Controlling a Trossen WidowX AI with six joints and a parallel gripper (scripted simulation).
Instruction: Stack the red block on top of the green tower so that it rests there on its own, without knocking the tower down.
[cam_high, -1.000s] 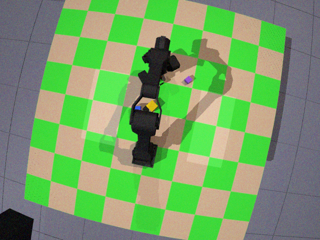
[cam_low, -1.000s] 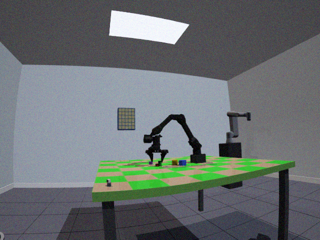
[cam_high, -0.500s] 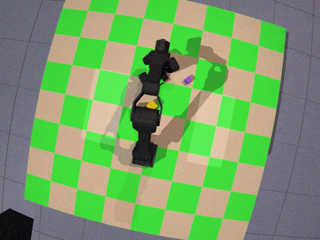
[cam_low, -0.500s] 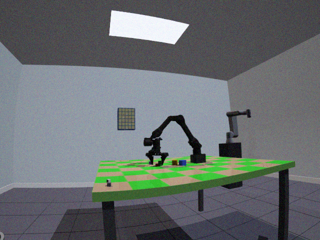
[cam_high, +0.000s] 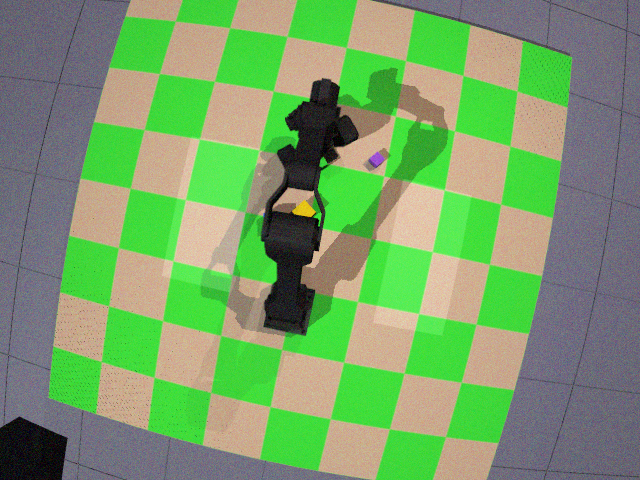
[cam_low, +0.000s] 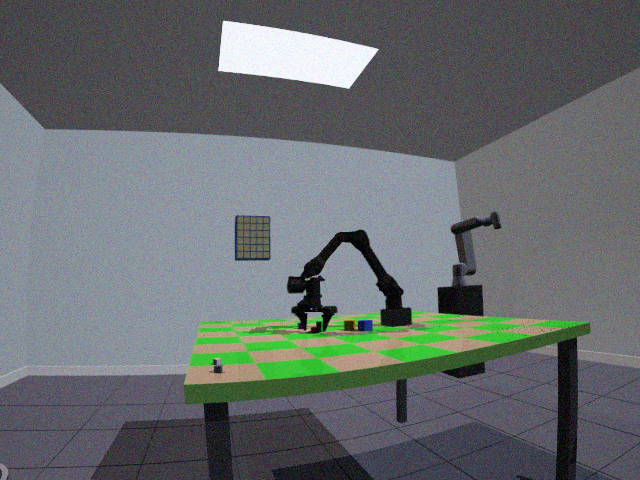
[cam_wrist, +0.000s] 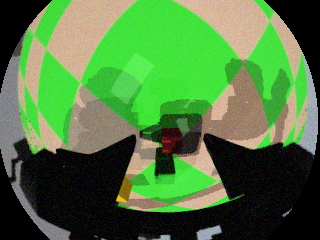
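The red block lies right at my gripper tip. Round my gripper tip: blue block (20 cm behind, 6 cm to the left, 1 cm above); then yellow block (15 cm behind, 1 cm to the right, 1 cm above); then purple block (15 cm to the right, 2 cm ahead, 1 cm above).
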